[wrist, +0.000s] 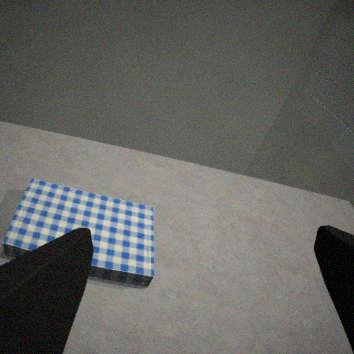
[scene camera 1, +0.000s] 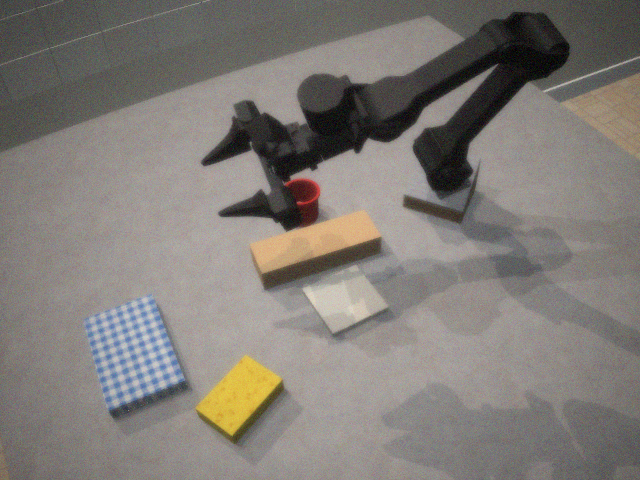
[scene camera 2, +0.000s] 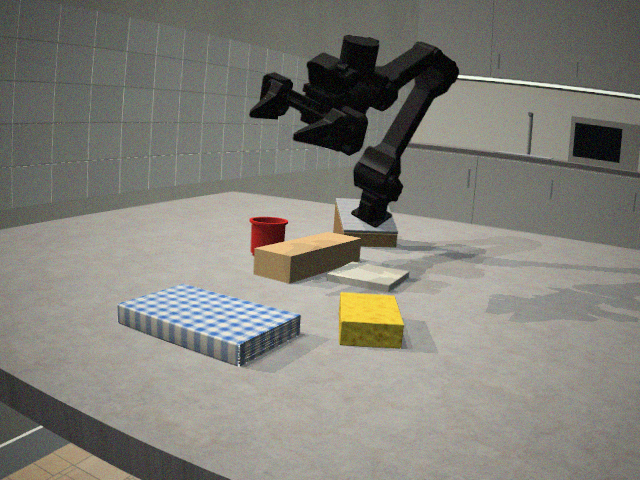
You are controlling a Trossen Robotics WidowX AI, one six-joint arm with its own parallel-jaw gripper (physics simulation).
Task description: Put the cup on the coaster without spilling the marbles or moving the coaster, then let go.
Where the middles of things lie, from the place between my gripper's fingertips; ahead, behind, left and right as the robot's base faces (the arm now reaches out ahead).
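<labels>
Measured from my hand, the long wooden block (scene camera 1: 307, 251) is 210 mm below, 150 mm behind and 40 mm to the right of it. The red cup (scene camera 1: 306, 191) sits 200 mm below my hand, 150 mm behind it and 140 mm to the right of it. You'd find the cream square coaster (scene camera 1: 345, 300) 230 mm lower than my hand, 170 mm behind it and 70 mm to the left of it, and as for the yellow sponge (scene camera 1: 243, 395), it's 220 mm below my hand, 20 mm ahead of it and 200 mm to the left of it.
</labels>
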